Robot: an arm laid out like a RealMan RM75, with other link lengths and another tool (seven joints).
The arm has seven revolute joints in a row. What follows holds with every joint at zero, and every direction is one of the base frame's. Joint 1 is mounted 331.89 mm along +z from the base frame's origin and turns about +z. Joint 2 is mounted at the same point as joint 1 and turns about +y. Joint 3 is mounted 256.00 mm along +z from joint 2 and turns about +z. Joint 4 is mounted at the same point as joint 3 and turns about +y. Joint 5 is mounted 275.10 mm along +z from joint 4 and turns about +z. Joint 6 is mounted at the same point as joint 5 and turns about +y. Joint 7 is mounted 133.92 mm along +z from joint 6 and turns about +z. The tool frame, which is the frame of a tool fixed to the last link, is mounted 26.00 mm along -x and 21.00 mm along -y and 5.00 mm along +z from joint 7; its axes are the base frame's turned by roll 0.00, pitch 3.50 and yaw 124.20 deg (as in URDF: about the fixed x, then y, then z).
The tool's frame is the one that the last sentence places.
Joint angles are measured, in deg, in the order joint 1, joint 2, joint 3, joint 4, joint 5, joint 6, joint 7. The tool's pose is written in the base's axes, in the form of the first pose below.
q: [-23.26, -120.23, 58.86, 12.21, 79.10, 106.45, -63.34]
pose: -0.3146 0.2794 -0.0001 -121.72 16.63 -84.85
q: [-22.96, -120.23, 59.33, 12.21, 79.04, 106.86, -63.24]
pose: -0.3150 0.2765 -0.0004 -121.60 16.31 -85.05
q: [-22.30, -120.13, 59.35, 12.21, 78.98, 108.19, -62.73]
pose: -0.3164 0.2716 0.0019 -120.78 16.55 -85.28
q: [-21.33, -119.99, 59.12, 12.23, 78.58, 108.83, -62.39]
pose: -0.3205 0.2670 0.0048 -120.18 17.26 -84.47
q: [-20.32, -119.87, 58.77, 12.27, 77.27, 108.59, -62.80]
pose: -0.3259 0.2649 0.0081 -119.45 18.24 -82.23
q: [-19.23, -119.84, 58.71, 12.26, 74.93, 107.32, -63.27]
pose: -0.3326 0.2646 0.0106 -118.77 19.75 -78.86
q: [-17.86, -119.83, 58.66, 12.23, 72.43, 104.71, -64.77]
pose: -0.3432 0.2635 0.0118 -118.52 20.63 -73.82
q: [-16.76, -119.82, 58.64, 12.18, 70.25, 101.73, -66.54]
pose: -0.3536 0.2630 0.0121 -118.49 21.03 -68.82
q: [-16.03, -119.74, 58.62, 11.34, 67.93, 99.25, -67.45]
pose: -0.3633 0.2616 0.0119 -118.03 21.61 -64.08
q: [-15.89, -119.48, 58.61, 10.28, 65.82, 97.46, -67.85]
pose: -0.3705 0.2621 0.0127 -117.47 22.27 -60.52
